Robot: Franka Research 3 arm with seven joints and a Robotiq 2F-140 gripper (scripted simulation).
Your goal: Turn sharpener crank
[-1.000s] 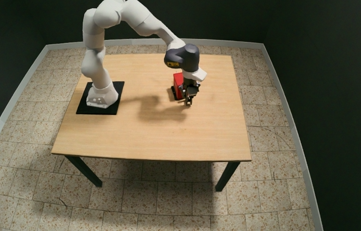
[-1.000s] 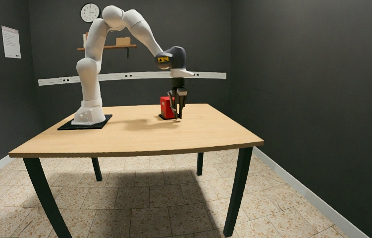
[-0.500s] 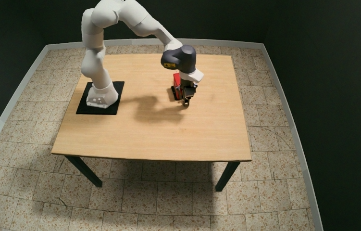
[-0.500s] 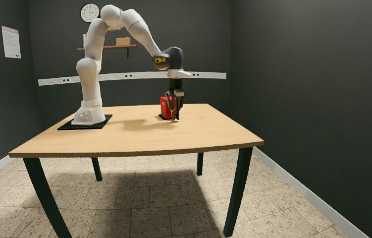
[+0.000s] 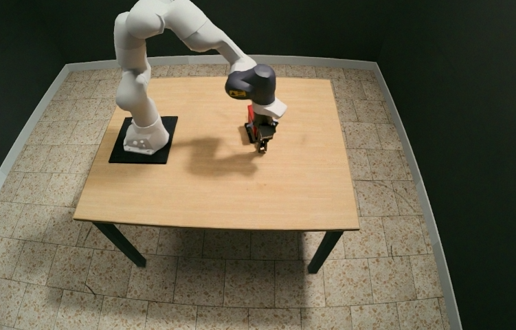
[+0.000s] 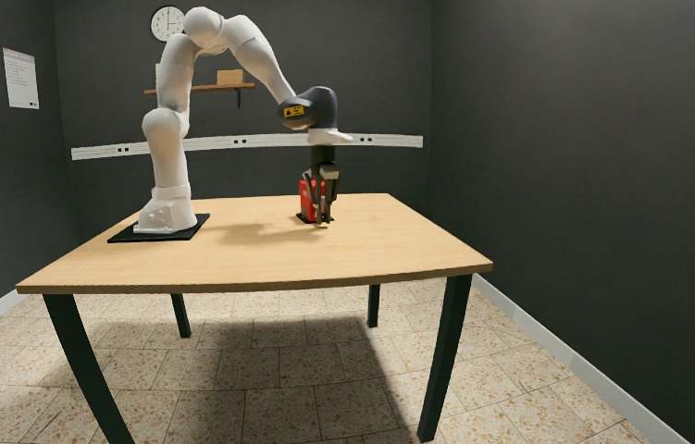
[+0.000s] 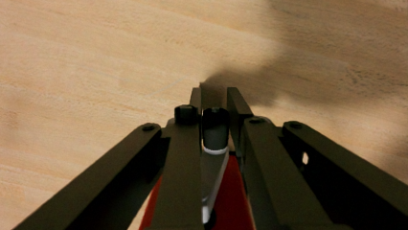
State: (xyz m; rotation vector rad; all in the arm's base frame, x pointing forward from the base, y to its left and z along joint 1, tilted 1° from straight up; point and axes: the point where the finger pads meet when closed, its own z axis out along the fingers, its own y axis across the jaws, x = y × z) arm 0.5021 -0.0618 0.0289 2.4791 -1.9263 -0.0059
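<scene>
The crank lies 2 cm to the left of my hand.
</scene>
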